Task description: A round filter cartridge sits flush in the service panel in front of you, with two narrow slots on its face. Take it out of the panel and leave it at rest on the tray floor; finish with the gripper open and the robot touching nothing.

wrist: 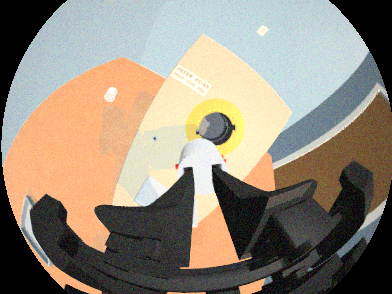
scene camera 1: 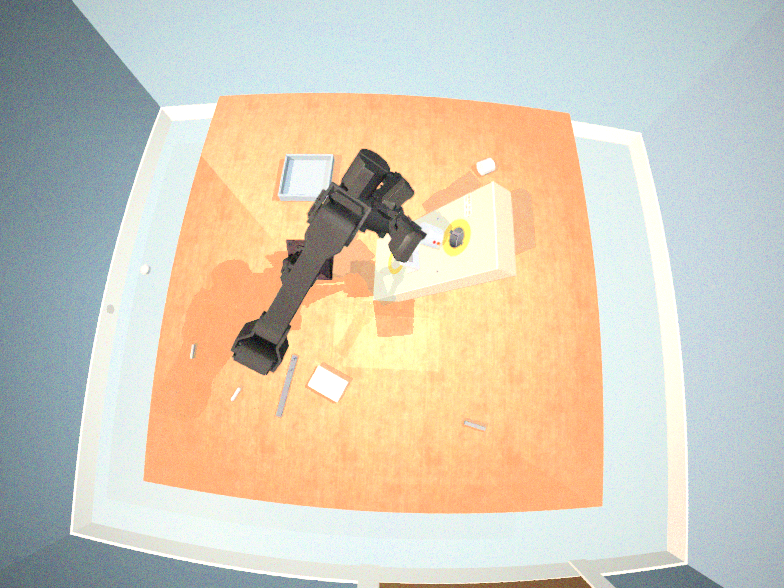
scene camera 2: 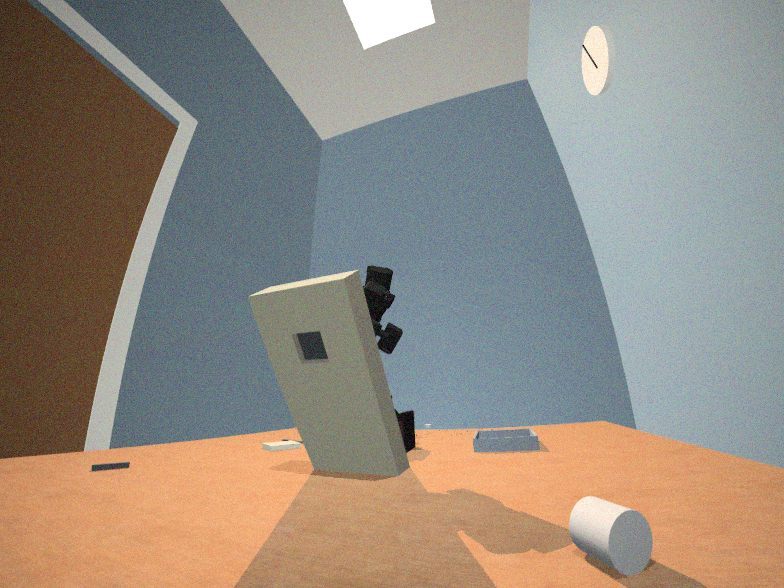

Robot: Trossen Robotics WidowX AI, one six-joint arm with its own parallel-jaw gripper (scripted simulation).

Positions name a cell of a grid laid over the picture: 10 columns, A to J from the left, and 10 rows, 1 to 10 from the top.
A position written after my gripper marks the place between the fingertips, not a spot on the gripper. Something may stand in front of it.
Observation:
I see my gripper (scene camera 1: F4), a round filter cartridge (wrist: F6), a white flat block (scene camera 1: E7), a cream service panel (scene camera 1: G5) and a blue-grey tray (scene camera 1: D4).
My gripper is seen too in the wrist view (wrist: F6). The cream service panel also shows in the wrist view (wrist: F4). The blue-grey tray shows as well in scene camera 2 (scene camera 2: G8). Scene camera 2 does not show the round filter cartridge, which is hidden by the cream service panel.

